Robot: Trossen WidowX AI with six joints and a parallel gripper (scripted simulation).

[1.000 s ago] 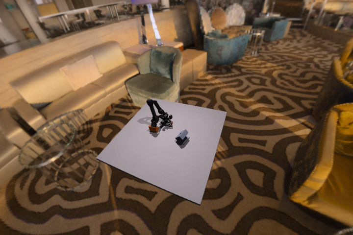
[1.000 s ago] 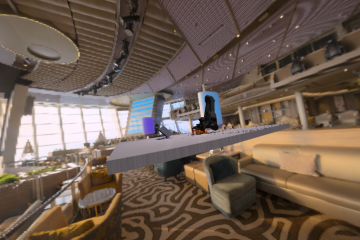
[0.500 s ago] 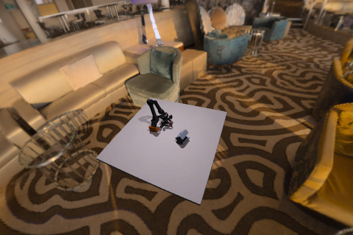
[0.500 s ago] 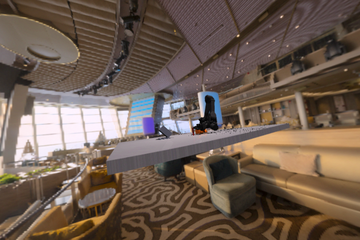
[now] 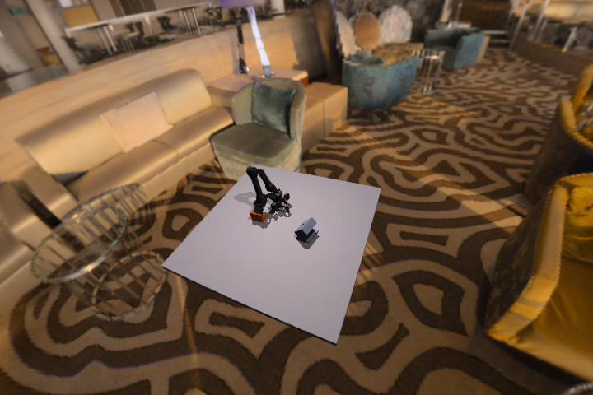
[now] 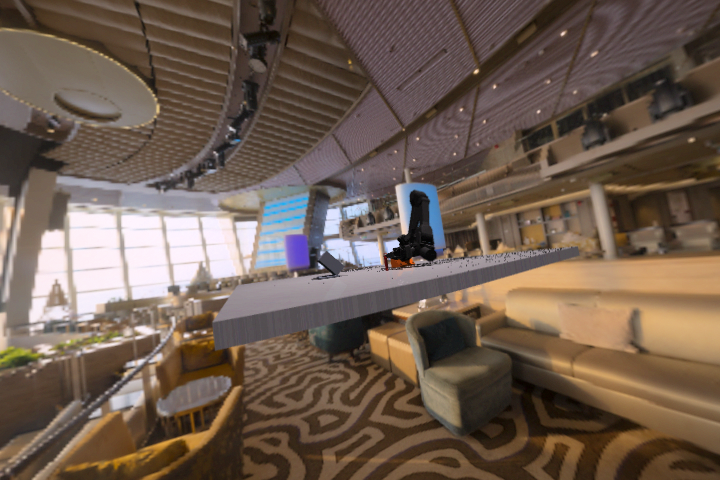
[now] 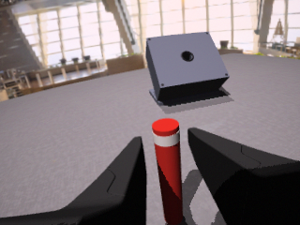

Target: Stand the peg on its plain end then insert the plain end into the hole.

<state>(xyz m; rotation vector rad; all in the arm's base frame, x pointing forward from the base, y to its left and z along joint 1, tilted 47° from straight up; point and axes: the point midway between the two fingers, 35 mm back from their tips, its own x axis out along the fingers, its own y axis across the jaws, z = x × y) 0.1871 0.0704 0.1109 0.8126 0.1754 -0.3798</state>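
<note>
Right now the red peg is 10 mm below my gripper tip. Also, from my gripper tip: sloped panel (200 mm ahead, 170 mm to the right).
</note>
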